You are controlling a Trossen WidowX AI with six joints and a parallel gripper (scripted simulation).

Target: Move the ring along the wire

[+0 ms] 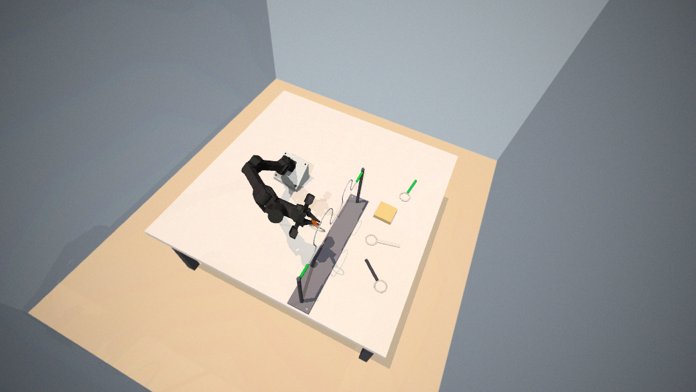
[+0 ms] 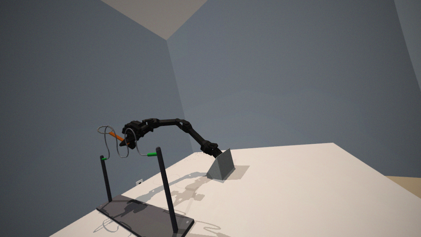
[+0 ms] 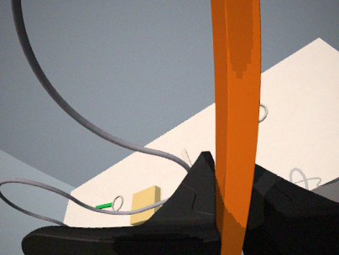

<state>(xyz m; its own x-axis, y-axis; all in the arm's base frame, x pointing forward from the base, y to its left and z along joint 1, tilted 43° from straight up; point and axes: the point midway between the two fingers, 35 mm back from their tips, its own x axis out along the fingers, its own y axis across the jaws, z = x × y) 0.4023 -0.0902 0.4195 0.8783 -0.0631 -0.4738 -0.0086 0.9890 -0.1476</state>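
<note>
My gripper tip is now 1 cm short of the ring with orange handle, 5 cm to the left of it and 7 cm below it. The rest, counted from my gripper tip: white-handled ring: 21 cm ahead, 24 cm to the left, 33 cm below; black-handled ring: 28 cm ahead, 5 cm to the left, 33 cm below; tan block: 16 cm ahead, 41 cm to the left, 33 cm below.
</note>
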